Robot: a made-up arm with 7 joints. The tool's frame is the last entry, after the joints.
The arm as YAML. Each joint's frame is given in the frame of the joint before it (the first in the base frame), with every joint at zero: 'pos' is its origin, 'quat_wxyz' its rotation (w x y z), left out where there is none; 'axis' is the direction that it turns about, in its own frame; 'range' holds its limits. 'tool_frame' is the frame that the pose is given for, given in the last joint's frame.
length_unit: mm
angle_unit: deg
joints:
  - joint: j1
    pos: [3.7, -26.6, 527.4]
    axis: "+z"
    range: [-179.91, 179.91]
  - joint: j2
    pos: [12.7, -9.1, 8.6]
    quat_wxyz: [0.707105, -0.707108, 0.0, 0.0]
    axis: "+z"
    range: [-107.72, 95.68]
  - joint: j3
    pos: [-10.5, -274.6, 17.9]
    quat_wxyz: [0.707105, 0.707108, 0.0, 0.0]
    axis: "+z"
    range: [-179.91, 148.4]
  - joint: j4
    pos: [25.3, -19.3, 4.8]
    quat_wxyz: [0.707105, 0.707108, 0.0, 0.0]
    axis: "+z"
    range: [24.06, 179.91]
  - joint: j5
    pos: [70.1, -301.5, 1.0]
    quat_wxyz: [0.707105, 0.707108, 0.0, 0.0]
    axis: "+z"
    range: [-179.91, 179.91]
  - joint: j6
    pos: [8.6, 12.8, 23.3]
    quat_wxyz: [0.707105, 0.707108, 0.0, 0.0]
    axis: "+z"
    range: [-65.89, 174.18]
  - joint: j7
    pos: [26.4, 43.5, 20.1]
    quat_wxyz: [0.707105, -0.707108, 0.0, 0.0]
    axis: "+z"
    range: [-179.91, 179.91]
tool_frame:
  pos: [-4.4, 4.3, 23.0]
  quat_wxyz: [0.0, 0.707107, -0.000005, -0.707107]
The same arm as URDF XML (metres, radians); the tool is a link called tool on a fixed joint. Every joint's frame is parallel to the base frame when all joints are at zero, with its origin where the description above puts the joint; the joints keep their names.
<robot name="arm">
  <joint name="tool_joint" type="fixed">
    <parent link="link7"/>
    <child link="tool"/>
    <origin xyz="-0.0044 -0.0043 -0.023" rpy="0 -1.5708 0"/>
  </joint>
  <joint name="j7" type="revolute">
    <parent link="link6"/>
    <child link="link7"/>
    <origin xyz="0.0264 0.0201 -0.0435" rpy="0 0 0"/>
    <axis xyz="0 0 -1"/>
    <limit lower="-3.14" upper="3.14"/>
  </joint>
  <joint name="j6" type="revolute">
    <parent link="link5"/>
    <child link="link6"/>
    <origin xyz="0.0086 -0.0128 -0.0233" rpy="0 0 0"/>
    <axis xyz="0 1 0"/>
    <limit lower="-1.15" upper="3.04"/>
  </joint>
  <joint name="j5" type="revolute">
    <parent link="link4"/>
    <child link="link5"/>
    <origin xyz="0.0701 -0.001 -0.3015" rpy="0 0 0"/>
    <axis xyz="0 0 -1"/>
    <limit lower="-3.14" upper="3.14"/>
  </joint>
  <joint name="j4" type="revolute">
    <parent link="link3"/>
    <child link="link4"/>
    <origin xyz="0.0253 -0.0193 0.0048" rpy="0 0 0"/>
    <axis xyz="0 -1 0"/>
    <limit lower="0.4199" upper="3.14"/>
  </joint>
  <joint name="j3" type="revolute">
    <parent link="link2"/>
    <child link="link3"/>
    <origin xyz="-0.0105 0.0179 0.2746" rpy="0 0 0"/>
    <axis xyz="0 0 1"/>
    <limit lower="-3.14" upper="2.5901"/>
  </joint>
  <joint name="j2" type="revolute">
    <parent link="link1"/>
    <child link="link2"/>
    <origin xyz="0.0127 -0.0091 0.0086" rpy="0 0 0"/>
    <axis xyz="0 1 0"/>
    <limit lower="-1.8801" upper="1.6699"/>
  </joint>
  <joint name="j1" type="revolute">
    <parent link="base"/>
    <child link="link1"/>
    <origin xyz="0.0037 -0.0266 0.5274" rpy="0 0 0"/>
    <axis xyz="0 0 1"/>
    <limit lower="-3.14" upper="3.14"/>
  </joint>
  <link name="base"/>
  <link name="link1"/>
  <link name="link2"/>
  <link name="link3"/>
  <link name="link4"/>
  <link name="link5"/>
  <link name="link6"/>
  <link name="link7"/>
  <link name="tool"/>
</robot>

